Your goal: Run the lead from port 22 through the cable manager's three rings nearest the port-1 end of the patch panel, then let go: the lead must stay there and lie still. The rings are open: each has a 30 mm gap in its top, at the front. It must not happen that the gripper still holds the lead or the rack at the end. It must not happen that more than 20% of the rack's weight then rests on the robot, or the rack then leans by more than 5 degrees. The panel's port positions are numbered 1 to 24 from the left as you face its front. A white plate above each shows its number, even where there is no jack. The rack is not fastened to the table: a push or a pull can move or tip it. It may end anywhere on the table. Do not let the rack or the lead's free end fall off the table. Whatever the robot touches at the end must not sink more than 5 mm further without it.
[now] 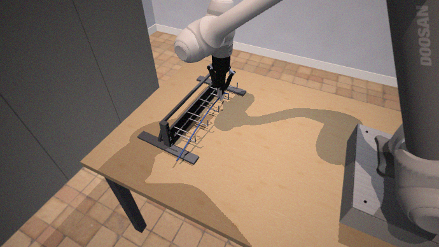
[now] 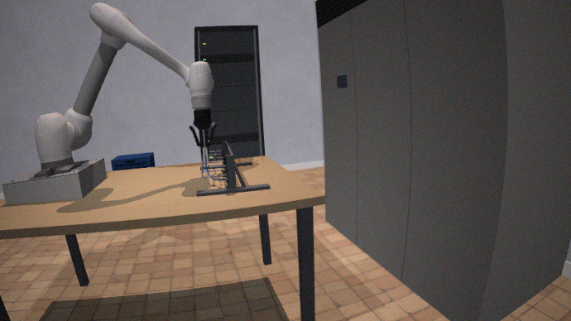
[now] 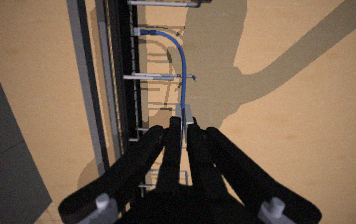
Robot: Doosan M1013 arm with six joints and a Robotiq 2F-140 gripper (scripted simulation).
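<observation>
My gripper is now 100 mm short of the rack, 40 mm to the right of it and 60 mm above it.
</observation>
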